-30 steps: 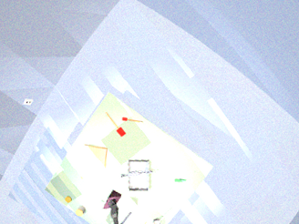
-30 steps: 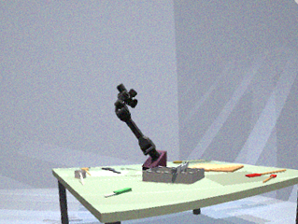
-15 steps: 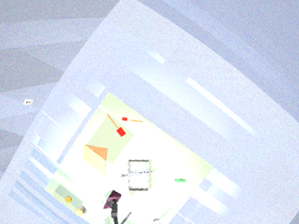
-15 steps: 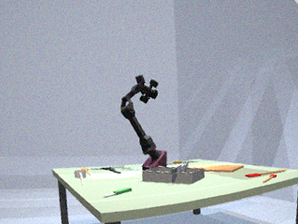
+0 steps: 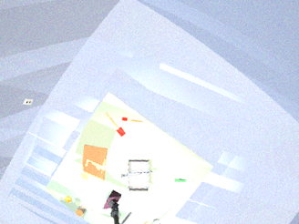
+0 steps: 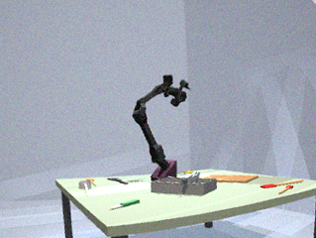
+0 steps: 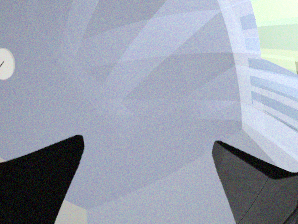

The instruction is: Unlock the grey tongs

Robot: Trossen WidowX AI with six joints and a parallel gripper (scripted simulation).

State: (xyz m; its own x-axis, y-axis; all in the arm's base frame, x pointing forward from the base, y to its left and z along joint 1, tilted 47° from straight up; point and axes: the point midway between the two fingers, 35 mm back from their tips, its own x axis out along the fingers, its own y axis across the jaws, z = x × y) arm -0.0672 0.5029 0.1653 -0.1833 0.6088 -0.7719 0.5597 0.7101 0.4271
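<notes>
Right now the grey roasting tin is 43 cm ahead of my gripper tip, 38 cm to the right of it and 55 cm below it. Round my gripper tip: wooden board (31 cm ahead, 7 cm to the left, 57 cm below); yellow lock piece (51 cm ahead, 42 cm to the right, 51 cm below); black tool (17 cm behind, 48 cm to the right, 57 cm below).
</notes>
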